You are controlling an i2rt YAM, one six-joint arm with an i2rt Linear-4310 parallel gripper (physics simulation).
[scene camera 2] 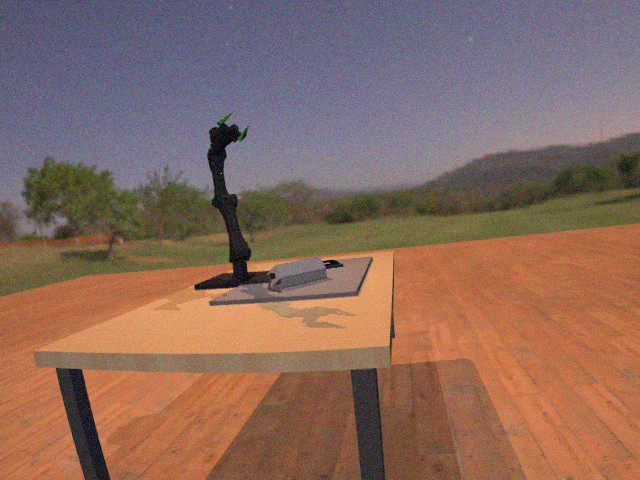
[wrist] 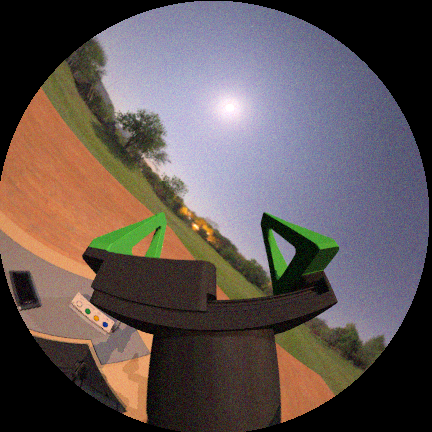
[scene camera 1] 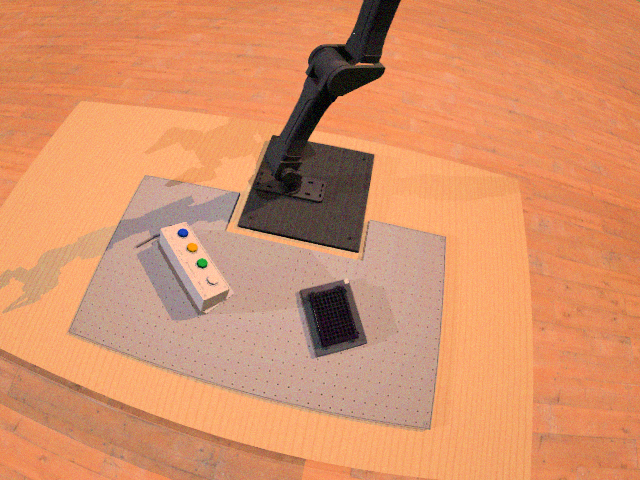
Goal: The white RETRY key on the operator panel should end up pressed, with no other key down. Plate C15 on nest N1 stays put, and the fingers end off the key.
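Seen in the pictures: gripper, between the fingertips: (scene camera 2: 240,118) (wrist: 213,217); arm's base, origin of its link: (scene camera 2: 241,279) (scene camera 1: 290,186).
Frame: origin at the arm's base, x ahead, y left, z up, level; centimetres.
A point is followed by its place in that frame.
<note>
The operator panel (scene camera 1: 180,253) @(x 29.0, y -18.9, z 7.5 cm) (scene camera 2: 299,271) @(x 31.8, y -20.6, z 4.0 cm) (wrist: 84,307) @(x 30.0, y -12.3, z 6.4 cm) is a long pale box with a row of blue, orange, green and white keys. The white RETRY key (scene camera 1: 211,280) @(x 33.1, y -9.4, z 6.8 cm) (wrist: 79,303) @(x 32.4, y -9.5, z 6.6 cm) is at the end nearest the plate; its height is too small to judge. The dark gridded plate C15 (scene camera 1: 334,316) @(x 33.5, y 19.3, z 2.2 cm) (wrist: 24,289) sits on the dark grey nest N1 (scene camera 1: 313,330) @(x 37.5, y 15.3, z 0.8 cm). My gripper (scene camera 2: 240,119) @(x 5.9, y 5.4, z 71.5 cm) (wrist: 213,217) @(x 5.9, y 5.4, z 71.5 cm) is open and empty, its green fingers wide apart, high above the table and away from the panel. The gripper does not show in scene camera 1.
The panel and nest stand on a grey perforated board (scene camera 1: 258,361) @(x 47.3, y 4.7, z -0.4 cm) (scene camera 2: 348,284) @(x 51.1, y -31.9, z -0.4 cm) on the wooden table (scene camera 1: 480,310) @(x 23.7, y 58.0, z -1.7 cm) (scene camera 2: 206,330) @(x 19.3, y -78.8, z -1.7 cm). The arm stands on a black base plate (scene camera 1: 341,206) @(x 3.1, y 15.4, z 0.0 cm) behind the board. A thin rod (scene camera 1: 147,240) @(x 25.8, y -33.9, z 0.2 cm) sticks out at the panel's blue-key end.
</note>
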